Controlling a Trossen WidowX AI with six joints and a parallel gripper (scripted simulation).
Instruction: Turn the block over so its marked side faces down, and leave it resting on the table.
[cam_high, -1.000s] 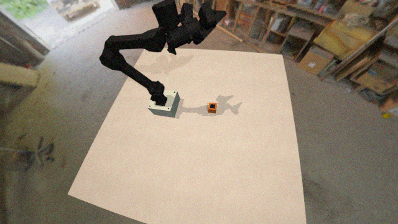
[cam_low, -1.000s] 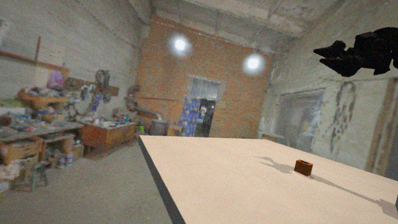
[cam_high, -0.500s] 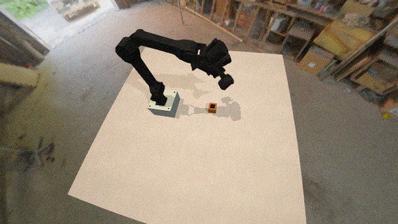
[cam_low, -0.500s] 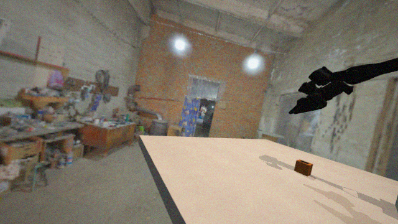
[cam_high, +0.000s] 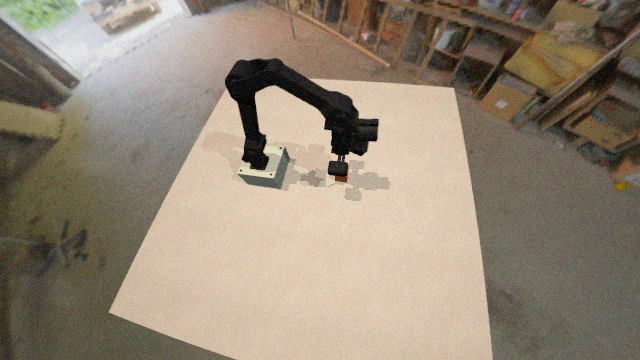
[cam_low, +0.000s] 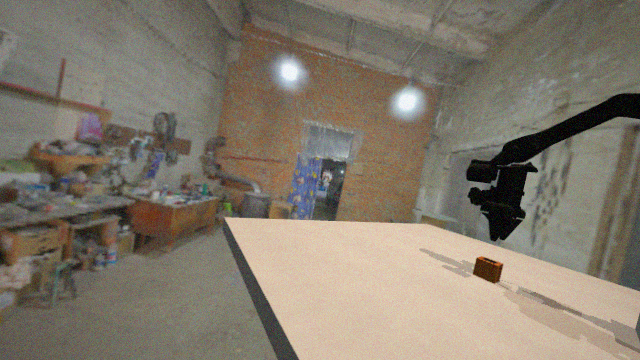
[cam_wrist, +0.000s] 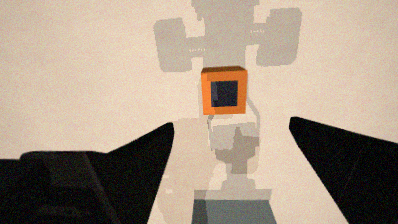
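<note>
My gripper tip is 7 cm above the orange block and 1 cm short of it.
</note>
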